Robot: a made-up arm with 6 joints. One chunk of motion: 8 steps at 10 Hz.
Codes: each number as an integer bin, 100 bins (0 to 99) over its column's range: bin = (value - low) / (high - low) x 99, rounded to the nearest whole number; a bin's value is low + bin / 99 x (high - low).
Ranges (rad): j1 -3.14..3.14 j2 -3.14..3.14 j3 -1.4..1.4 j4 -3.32..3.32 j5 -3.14..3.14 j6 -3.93..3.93
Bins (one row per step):
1: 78 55 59 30 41 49
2: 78 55 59 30 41 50
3: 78 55 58 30 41 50
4: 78 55 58 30 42 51
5: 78 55 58 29 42 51
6: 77 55 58 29 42 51
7: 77 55 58 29 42 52
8: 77 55 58 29 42 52
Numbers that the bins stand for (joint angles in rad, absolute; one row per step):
1: 1.8079 0.3489 0.2687 -1.3079 -0.5392 -0.0397
2: 1.8079 0.3489 0.2687 -1.3079 -0.5392 0.0397
3: 1.8079 0.3489 0.2404 -1.3079 -0.5392 0.0397
4: 1.8079 0.3489 0.2404 -1.3079 -0.4758 0.1191
5: 1.8079 0.3489 0.2404 -1.3749 -0.4758 0.1191
6: 1.7444 0.3489 0.2404 -1.3749 -0.4758 0.1191
7: 1.7444 0.3489 0.2404 -1.3749 -0.4758 0.1985
8: 1.7444 0.3489 0.2404 -1.3749 -0.4758 0.1985

